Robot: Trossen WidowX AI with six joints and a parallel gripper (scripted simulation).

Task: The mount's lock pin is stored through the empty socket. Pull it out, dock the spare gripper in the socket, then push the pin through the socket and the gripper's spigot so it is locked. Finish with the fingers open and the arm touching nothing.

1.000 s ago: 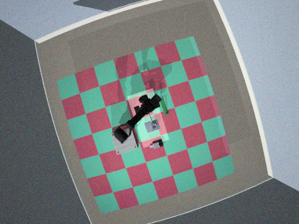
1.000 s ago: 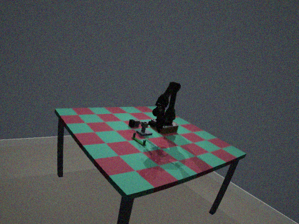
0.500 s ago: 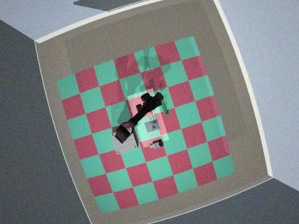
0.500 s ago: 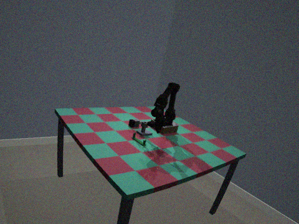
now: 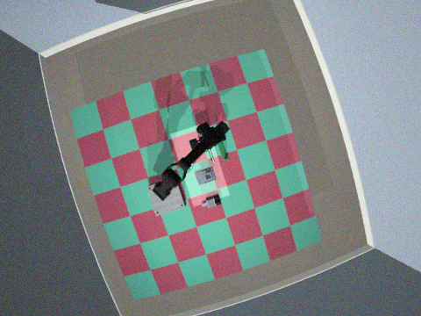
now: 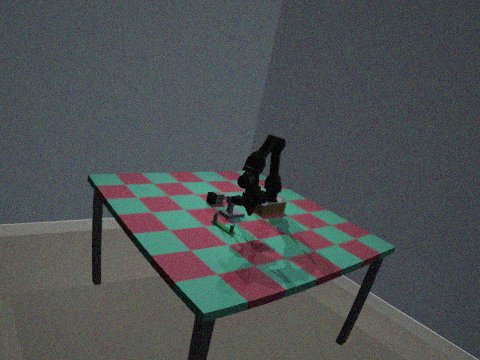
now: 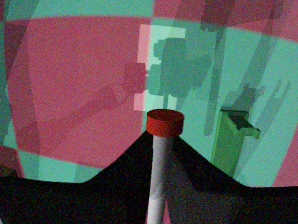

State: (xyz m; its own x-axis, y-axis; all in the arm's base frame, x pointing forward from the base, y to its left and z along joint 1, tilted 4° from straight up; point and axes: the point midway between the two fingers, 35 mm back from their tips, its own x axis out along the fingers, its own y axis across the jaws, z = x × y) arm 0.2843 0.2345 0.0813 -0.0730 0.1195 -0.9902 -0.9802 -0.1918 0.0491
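My gripper tip is 9 cm short of the cradle, 7 cm above it and 6 cm to the left of it. From my gripper tip the other things lie so: spare gripper (36 cm to the right, 6 cm below, 2 cm behind); mount (20 cm to the right, 4 cm below, 3 cm behind).
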